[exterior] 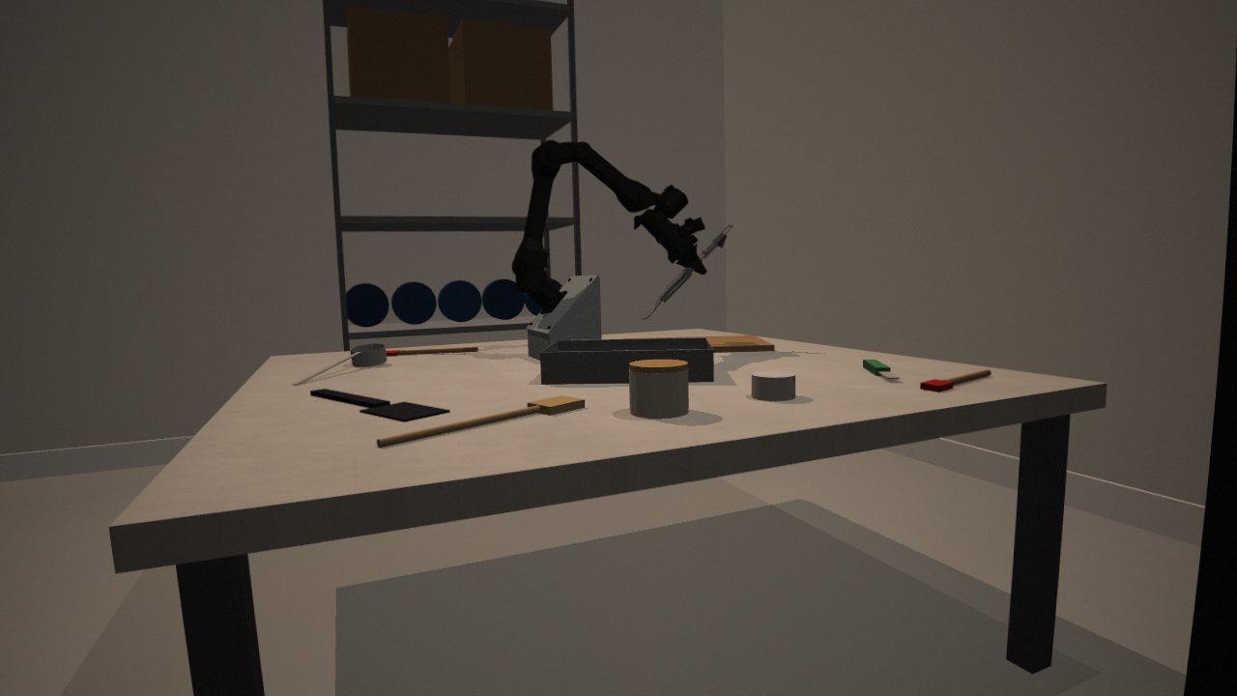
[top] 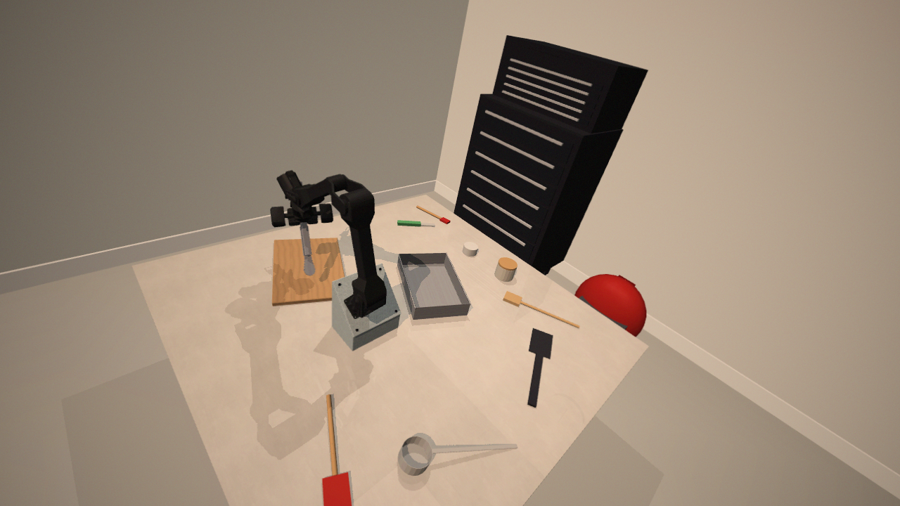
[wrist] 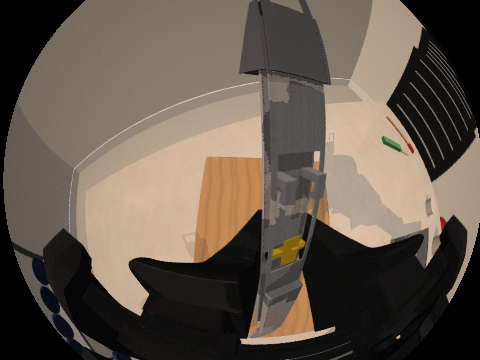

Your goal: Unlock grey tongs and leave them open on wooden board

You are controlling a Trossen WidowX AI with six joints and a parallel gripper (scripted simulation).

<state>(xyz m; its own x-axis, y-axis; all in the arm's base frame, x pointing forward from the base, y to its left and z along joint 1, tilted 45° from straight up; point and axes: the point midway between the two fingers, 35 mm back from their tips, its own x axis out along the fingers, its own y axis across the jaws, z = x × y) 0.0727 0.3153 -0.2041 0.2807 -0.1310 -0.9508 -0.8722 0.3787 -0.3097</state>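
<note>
Now: gripper tip 1 cm past the wooden board, 3 cm to the left of it and 18 cm above it. Round my gripper tip: green-handled tool 57 cm ahead, 5 cm to the right, 18 cm below; then white cylinder 60 cm ahead, 34 cm to the right, 17 cm below; then roasting tin 27 cm ahead, 40 cm to the right, 16 cm below.
</note>
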